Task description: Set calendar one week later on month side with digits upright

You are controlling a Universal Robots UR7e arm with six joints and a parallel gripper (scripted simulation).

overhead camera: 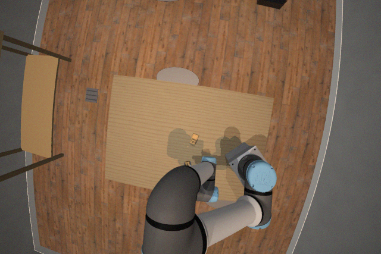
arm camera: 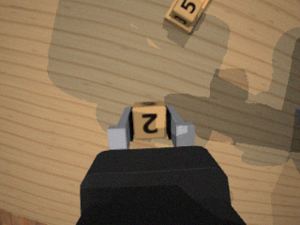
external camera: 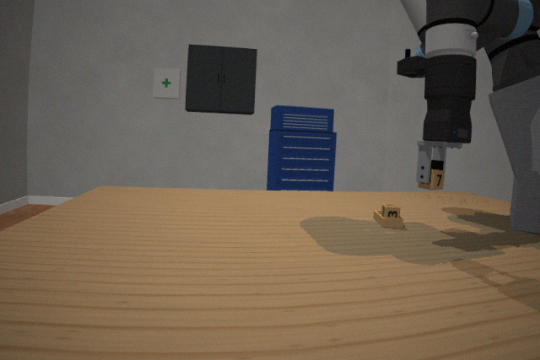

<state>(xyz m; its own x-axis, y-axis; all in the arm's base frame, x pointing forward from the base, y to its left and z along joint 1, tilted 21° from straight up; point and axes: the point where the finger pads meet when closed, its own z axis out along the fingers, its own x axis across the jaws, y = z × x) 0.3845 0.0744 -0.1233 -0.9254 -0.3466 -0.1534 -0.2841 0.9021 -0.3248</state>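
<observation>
Right now the wooden calendar tray is 150 mm to the right of my hand, 110 mm below it and 20 mm behind it. Round my hand: wooden date cube: 10 mm below.
</observation>
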